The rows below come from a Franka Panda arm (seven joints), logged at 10 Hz.
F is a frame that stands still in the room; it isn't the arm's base.
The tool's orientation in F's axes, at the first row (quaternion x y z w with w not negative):
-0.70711 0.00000 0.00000 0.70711
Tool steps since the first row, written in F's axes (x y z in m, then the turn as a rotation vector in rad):
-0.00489 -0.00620 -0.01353 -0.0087 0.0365 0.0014
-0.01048 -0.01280 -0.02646 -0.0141 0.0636 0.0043
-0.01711 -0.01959 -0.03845 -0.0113 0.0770 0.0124
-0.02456 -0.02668 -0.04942 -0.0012 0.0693 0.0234
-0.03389 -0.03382 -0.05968 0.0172 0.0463 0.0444
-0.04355 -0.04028 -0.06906 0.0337 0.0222 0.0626
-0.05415 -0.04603 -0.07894 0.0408 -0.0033 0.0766
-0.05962 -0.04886 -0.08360 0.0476 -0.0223 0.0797
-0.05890 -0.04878 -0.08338 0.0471 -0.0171 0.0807
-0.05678 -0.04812 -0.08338 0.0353 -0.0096 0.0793
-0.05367 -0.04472 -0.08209 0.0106 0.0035 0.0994
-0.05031 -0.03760 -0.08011 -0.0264 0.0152 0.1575
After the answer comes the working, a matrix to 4 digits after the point.
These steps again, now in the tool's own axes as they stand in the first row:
-0.00489 0.01353 -0.00620 -0.0087 -0.0014 0.0365
-0.01048 0.02646 -0.01280 -0.0141 -0.0043 0.0636
-0.01711 0.03845 -0.01959 -0.0113 -0.0124 0.0770
-0.02456 0.04942 -0.02668 -0.0012 -0.0234 0.0693
-0.03389 0.05968 -0.03382 0.0172 -0.0444 0.0463
-0.04355 0.06906 -0.04028 0.0337 -0.0626 0.0222
-0.05415 0.07894 -0.04603 0.0408 -0.0766 -0.0033
-0.05962 0.08360 -0.04886 0.0476 -0.0797 -0.0223
-0.05890 0.08338 -0.04878 0.0471 -0.0807 -0.0171
-0.05678 0.08338 -0.04812 0.0353 -0.0793 -0.0096
-0.05367 0.08209 -0.04472 0.0106 -0.0994 0.0035
-0.05031 0.08011 -0.03760 -0.0264 -0.1575 0.0152

The tool's axes in the first row as the columns of a matrix, in F's axes (rounded; the answer above uses it unrounded):
1.0000 0.0000 0.0000
0.0000 0.0000 1.0000
0.0000 -1.0000 0.0000

